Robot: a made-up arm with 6 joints.
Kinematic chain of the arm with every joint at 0, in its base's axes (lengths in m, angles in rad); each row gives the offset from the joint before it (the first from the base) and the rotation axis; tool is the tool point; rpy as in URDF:
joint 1: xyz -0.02 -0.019 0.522 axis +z
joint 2: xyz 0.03 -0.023 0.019 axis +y
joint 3: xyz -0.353 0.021 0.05 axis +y
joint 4: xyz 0.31 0.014 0.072 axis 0.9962 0 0.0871
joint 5: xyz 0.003 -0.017 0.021 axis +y
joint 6: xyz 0.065 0.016 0.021 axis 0.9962 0 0.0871
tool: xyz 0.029 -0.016 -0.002 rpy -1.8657 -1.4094 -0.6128
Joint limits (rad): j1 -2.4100..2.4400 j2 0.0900..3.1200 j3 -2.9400..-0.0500 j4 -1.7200..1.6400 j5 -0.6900..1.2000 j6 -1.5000..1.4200
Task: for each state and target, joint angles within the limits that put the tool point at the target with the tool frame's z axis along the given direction. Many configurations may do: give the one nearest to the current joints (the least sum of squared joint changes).
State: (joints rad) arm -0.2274 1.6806 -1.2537 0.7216 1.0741 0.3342
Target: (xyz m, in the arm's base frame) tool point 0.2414 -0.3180 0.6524 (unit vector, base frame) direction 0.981 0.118 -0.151
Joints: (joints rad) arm -0.9872 1.6474 -0.8717 0.9867 1.0630 0.2919
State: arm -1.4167 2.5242 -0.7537 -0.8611 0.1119 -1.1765
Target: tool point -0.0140 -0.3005 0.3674 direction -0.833 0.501 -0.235
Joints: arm -1.5542 2.2431 -0.4486 -1.0876 0.5845 -1.3229
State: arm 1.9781 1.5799 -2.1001 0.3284 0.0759 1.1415
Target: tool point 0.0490 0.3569 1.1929 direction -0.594 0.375 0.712
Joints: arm 1.3362 1.5921 -2.0508 -0.2820 -0.4093 0.8294
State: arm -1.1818 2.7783 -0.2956 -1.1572 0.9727 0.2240
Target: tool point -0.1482 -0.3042 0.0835 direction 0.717 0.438 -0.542
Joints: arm -1.9965 3.1200 -1.1335 -0.3277 0.1676 -0.1035
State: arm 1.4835 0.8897 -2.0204 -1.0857 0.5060 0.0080
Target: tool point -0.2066 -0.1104 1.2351 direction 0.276 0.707 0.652
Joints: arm 0.7438 0.7520 -2.0772 -1.3549 -0.2503 0.2015
